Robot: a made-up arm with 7 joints.
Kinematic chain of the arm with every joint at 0, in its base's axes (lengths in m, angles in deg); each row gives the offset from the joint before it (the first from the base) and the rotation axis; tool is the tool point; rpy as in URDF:
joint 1: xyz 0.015 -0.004 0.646 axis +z
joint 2: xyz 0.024 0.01 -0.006 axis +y
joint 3: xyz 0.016 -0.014 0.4 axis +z
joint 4: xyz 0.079 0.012 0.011 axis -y
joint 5: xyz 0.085 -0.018 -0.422 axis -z
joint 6: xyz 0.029 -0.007 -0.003 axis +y
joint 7: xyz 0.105 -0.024 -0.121 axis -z
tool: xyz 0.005 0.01 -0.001 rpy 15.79 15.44 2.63
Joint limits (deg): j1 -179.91..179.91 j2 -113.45..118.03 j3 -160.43..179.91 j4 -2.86..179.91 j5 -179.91..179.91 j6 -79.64..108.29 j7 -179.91..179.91
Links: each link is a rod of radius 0.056 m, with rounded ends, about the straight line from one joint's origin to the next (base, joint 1, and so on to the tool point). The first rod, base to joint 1, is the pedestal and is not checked.
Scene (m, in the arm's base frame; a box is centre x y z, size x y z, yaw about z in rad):
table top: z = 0
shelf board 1: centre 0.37 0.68 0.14 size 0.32 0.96 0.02 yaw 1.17
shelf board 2: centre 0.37 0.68 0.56 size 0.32 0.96 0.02 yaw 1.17
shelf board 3: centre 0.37 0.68 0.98 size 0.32 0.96 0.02 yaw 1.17
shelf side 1: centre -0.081 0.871 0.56 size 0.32 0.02 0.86 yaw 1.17
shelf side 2: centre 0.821 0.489 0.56 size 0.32 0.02 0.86 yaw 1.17
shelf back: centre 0.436 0.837 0.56 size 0.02 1 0.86 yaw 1.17
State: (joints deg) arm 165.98 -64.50 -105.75 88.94 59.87 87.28 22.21
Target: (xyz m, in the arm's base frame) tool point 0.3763 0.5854 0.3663
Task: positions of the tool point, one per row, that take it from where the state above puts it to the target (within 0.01 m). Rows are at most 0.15 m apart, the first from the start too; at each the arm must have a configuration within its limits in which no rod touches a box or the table.
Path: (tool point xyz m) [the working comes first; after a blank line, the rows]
Joints at the target: 179.91 -92.56 -117.94 85.11 59.20 75.51 23.08
Straight joint move there: touches shelf board 2.

1: 0.5315 0.4179 0.7301
2: 0.4972 0.3375 0.7307
3: 0.4507 0.2617 0.7334
4: 0.4225 0.3042 0.6080
5: 0.3591 0.3314 0.4824
6: 0.2682 0.3301 0.3663
7: 0.3119 0.4173 0.3579
8: 0.3477 0.5043 0.3599
9: 0.3763 0.5854 0.3663

